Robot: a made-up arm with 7 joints. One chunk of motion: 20 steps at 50 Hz.
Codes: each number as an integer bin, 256 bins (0 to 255) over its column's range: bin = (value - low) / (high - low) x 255, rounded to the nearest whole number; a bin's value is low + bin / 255 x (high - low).
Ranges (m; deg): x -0.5..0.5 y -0.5..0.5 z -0.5..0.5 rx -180..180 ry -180..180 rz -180..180
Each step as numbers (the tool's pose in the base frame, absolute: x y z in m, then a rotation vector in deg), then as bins.
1 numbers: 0.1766 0.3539 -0.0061 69.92 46.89 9.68
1 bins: 173 218 126 177 161 134
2 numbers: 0.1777 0.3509 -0.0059 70.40 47.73 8.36
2 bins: 173 217 126 177 161 133
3 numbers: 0.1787 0.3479 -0.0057 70.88 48.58 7.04
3 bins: 173 216 126 178 162 132
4 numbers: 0.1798 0.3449 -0.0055 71.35 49.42 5.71
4 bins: 173 215 126 178 163 132
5 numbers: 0.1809 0.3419 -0.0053 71.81 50.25 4.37
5 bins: 174 215 126 178 163 131
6 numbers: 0.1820 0.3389 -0.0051 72.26 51.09 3.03
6 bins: 174 214 126 179 164 130
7 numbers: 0.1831 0.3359 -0.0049 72.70 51.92 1.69
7 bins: 174 213 126 179 164 129
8 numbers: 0.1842 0.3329 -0.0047 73.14 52.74 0.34
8 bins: 174 212 126 179 165 128
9 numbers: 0.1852 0.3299 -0.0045 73.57 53.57 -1.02
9 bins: 175 212 126 180 165 127
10 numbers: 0.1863 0.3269 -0.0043 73.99 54.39 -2.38
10 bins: 175 211 126 180 166 126
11 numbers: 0.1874 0.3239 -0.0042 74.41 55.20 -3.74
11 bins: 175 210 126 180 167 125
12 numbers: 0.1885 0.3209 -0.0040 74.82 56.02 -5.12
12 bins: 176 209 126 180 167 124
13 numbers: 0.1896 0.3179 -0.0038 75.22 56.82 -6.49
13 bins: 176 209 127 181 168 123
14 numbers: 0.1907 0.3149 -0.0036 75.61 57.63 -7.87
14 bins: 176 208 127 181 168 122
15 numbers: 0.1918 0.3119 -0.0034 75.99 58.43 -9.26
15 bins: 176 207 127 181 169 121
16 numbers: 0.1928 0.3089 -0.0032 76.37 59.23 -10.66
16 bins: 177 206 127 182 169 120
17 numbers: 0.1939 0.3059 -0.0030 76.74 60.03 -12.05
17 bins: 177 206 127 182 170 119
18 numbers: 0.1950 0.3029 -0.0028 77.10 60.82 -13.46
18 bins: 177 205 127 182 171 118
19 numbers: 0.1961 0.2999 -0.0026 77.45 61.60 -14.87
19 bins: 178 204 127 182 171 117
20 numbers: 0.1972 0.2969 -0.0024 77.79 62.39 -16.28
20 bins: 178 203 127 183 172 116
